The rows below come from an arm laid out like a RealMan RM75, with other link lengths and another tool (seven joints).
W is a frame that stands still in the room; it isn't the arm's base.
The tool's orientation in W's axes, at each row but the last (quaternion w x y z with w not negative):
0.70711, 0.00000, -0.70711, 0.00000
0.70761, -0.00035, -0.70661, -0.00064
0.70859, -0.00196, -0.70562, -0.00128
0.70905, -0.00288, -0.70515, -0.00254
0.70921, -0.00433, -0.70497, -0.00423
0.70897, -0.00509, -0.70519, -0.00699
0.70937, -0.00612, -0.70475, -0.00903
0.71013, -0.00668, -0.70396, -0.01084
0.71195, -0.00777, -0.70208, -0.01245
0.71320, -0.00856, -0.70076, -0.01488
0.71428, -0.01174, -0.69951, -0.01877
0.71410, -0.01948, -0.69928, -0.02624
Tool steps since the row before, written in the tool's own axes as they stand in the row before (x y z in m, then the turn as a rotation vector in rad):
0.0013, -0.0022, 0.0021, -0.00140, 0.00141, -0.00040
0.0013, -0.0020, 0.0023, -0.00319, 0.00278, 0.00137
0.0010, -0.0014, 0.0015, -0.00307, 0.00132, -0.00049
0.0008, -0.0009, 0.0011, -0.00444, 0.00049, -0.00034
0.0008, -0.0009, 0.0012, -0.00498, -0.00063, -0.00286
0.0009, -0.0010, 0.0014, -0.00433, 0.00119, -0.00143
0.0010, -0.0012, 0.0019, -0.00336, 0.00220, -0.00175
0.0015, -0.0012, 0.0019, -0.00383, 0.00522, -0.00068
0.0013, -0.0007, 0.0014, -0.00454, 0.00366, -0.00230
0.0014, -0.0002, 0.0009, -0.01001, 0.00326, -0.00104
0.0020, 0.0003, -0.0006, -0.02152, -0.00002, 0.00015
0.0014, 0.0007, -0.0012, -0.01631, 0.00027, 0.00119
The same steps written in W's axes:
-0.0021, -0.0022, 0.0013, 0.00040, 0.00141, -0.00140
-0.0023, -0.0020, 0.0013, -0.00137, 0.00278, -0.00319
-0.0015, -0.0014, 0.0010, 0.00048, 0.00131, -0.00307
-0.0011, -0.0009, 0.0008, 0.00032, 0.00049, -0.00444
-0.0012, -0.0009, 0.0008, 0.00282, -0.00067, -0.00500
-0.0014, -0.0010, 0.0009, 0.00143, 0.00118, -0.00433
-0.0019, -0.0012, 0.0010, 0.00177, 0.00218, -0.00336
-0.0019, -0.0012, 0.0015, 0.00078, 0.00522, -0.00381
-0.0014, -0.0007, 0.0013, 0.00234, 0.00362, -0.00455
-0.0009, -0.0002, 0.0014, 0.00097, 0.00332, -0.01000
0.0007, 0.0003, 0.0020, -0.00060, 0.00021, -0.02151
0.0013, 0.0006, 0.0014, -0.00151, 0.00051, -0.01628

